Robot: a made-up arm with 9 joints.
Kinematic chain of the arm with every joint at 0, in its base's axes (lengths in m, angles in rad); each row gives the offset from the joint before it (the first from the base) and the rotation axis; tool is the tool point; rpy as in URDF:
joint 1: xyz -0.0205 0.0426 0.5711 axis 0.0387 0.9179 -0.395
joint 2: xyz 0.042 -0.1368 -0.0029 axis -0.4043 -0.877 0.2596
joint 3: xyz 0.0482 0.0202 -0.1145 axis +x
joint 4: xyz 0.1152 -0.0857 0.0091 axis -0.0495 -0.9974 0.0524
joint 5: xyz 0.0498 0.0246 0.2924 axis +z
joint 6: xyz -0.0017 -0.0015 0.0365 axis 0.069 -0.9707 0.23
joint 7: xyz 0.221 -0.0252 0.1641 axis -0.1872 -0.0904 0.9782
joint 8: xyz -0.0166 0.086 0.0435 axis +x
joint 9: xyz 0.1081 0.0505 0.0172 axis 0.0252 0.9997 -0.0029
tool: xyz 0.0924 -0.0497 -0.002 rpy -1.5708 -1.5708 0
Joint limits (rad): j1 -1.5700..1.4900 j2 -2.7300..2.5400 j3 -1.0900..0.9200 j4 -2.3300..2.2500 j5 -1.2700..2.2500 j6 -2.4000..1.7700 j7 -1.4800..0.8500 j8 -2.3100..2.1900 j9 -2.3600..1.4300
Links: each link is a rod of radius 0.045 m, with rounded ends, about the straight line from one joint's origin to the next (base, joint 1, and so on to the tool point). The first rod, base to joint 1, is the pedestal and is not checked.
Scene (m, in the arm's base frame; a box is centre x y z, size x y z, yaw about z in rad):
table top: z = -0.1
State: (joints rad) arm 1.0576 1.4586 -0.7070 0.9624 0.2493 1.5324 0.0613 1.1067 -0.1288
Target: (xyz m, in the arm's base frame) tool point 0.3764 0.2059 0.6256
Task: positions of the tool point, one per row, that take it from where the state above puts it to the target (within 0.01 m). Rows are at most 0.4 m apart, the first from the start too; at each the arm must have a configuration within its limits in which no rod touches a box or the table.
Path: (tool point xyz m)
1: -0.4963 0.2204 0.7271
2: -0.2001 0.3593 0.8527
3: 0.1407 0.3460 0.8183
4: 0.3764 0.2059 0.6256

